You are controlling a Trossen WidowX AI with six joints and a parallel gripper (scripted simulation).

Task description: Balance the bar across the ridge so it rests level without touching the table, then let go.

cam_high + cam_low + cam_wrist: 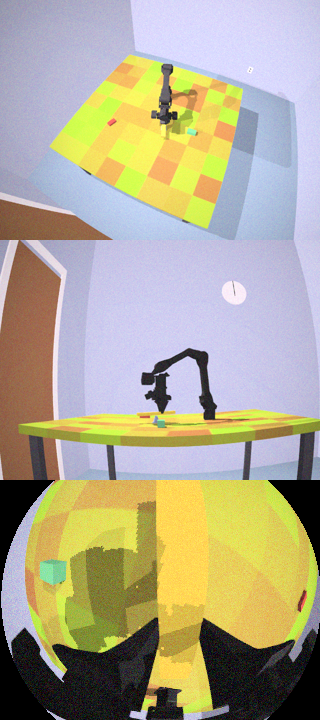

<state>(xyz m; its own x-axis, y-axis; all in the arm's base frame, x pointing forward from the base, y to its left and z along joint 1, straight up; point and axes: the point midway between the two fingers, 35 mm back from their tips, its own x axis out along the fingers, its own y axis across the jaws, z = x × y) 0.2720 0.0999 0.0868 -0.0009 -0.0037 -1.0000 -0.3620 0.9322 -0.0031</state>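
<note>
My gripper tip is now 3 cm short of the yellow bar and 1 cm to the right of it. From my gripper tip the other things lie so: green block: 22 cm to the left, 4 cm below, 2 cm behind; then red block: 39 cm to the right, 15 cm ahead, 4 cm below.
</note>
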